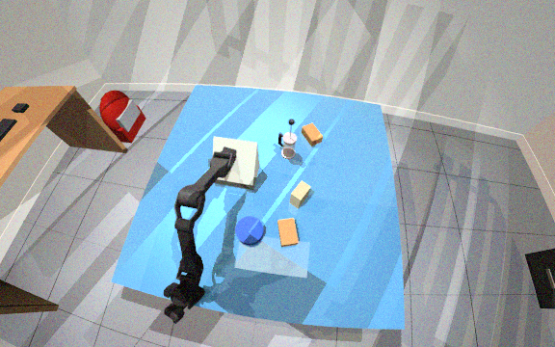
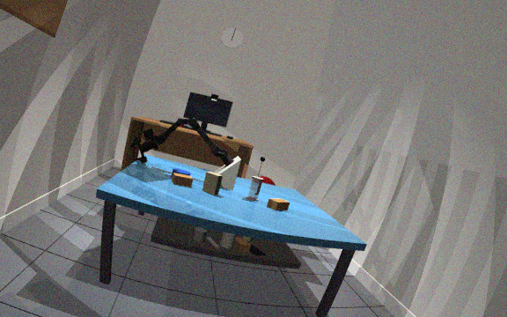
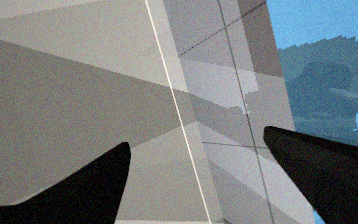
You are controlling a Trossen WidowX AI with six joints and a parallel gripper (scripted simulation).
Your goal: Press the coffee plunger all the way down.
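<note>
Now: the coffee press 20 cm ahead of my gripper tip, 88 cm to the left of it and 8 cm above it. Round my gripper tip: blue disc: 15 cm ahead, 42 cm to the left, 1 cm below.
</note>
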